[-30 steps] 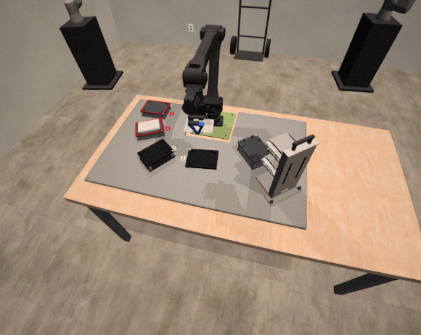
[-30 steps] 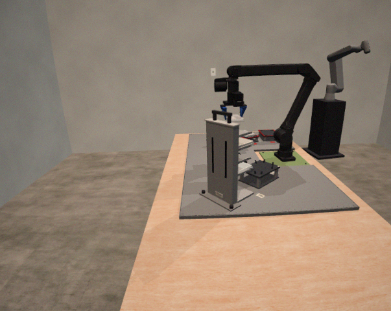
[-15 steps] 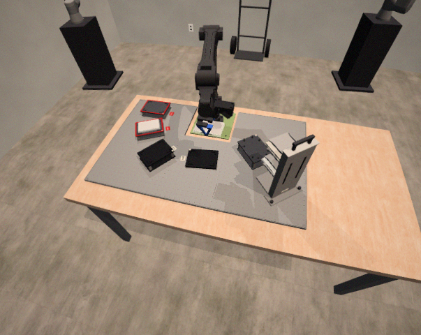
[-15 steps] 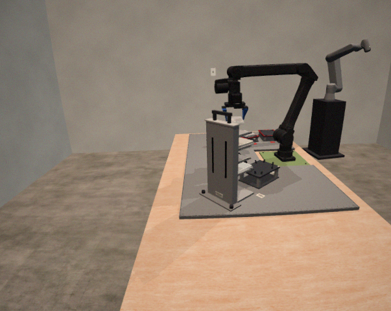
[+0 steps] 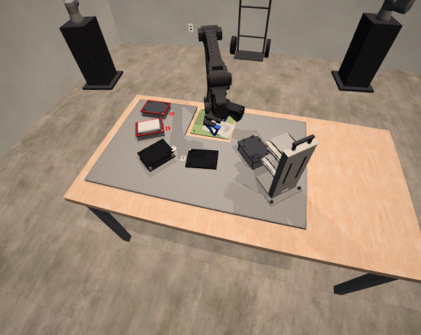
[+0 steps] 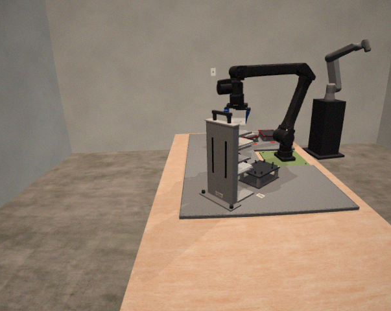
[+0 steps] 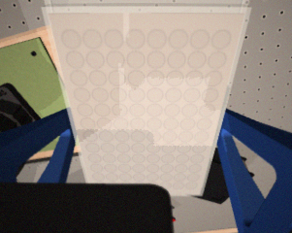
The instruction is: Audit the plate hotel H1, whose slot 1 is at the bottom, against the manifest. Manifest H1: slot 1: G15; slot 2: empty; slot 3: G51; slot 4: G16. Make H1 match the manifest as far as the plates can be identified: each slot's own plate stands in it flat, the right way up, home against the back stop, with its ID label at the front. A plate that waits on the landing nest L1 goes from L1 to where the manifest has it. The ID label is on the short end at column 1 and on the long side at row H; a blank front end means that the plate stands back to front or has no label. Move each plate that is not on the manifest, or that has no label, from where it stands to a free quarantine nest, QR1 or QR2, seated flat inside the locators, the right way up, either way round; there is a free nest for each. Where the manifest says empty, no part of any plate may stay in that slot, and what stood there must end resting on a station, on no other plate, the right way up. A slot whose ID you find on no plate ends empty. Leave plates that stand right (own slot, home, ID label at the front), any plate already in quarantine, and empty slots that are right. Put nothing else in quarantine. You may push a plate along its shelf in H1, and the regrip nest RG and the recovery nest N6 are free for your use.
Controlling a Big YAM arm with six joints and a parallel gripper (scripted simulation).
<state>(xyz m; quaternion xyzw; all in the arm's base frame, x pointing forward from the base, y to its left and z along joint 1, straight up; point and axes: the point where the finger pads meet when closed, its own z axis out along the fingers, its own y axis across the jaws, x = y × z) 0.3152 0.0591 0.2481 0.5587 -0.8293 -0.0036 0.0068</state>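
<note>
The dark raised RG nest is 190 mm to the left of my hand, 190 mm below it and 60 mm behind it. Also, from my hand: black N6 nest: 240 mm below, 90 mm to the right; white plate labelled G51: 280 mm to the left, 90 mm ahead, 20 mm below; H1 tag: 330 mm to the left, 240 mm below.
</note>
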